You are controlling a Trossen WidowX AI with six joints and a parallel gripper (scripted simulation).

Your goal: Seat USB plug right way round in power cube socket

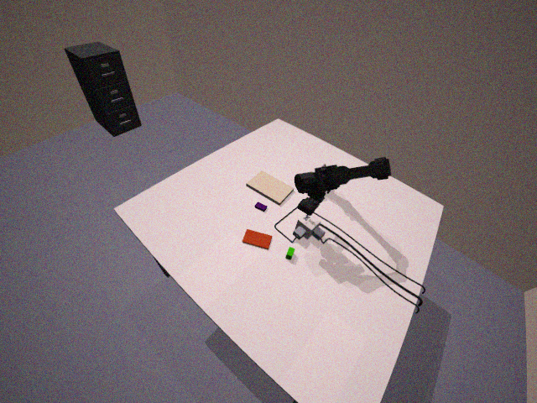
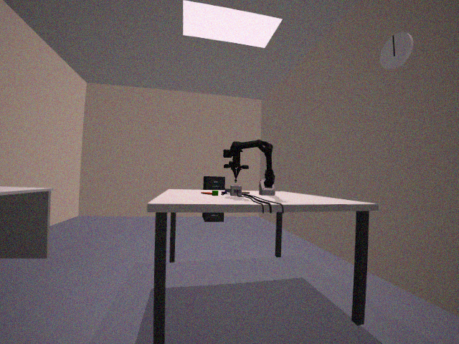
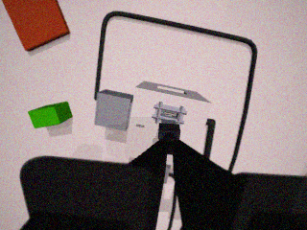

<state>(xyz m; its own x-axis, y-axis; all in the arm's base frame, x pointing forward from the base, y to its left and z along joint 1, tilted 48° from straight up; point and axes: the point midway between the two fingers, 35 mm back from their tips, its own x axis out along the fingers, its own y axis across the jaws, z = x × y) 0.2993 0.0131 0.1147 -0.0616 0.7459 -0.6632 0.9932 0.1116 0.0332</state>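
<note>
Right now my gripper tip is 20 mm above the grey USB plug. From my gripper tip the other things lie so: orange slab (200 mm ahead, 130 mm below, 110 mm to the right); then purple block (230 mm to the right, 130 mm below, 60 mm ahead); then green block (160 mm ahead, 120 mm below, 40 mm to the left).
</note>
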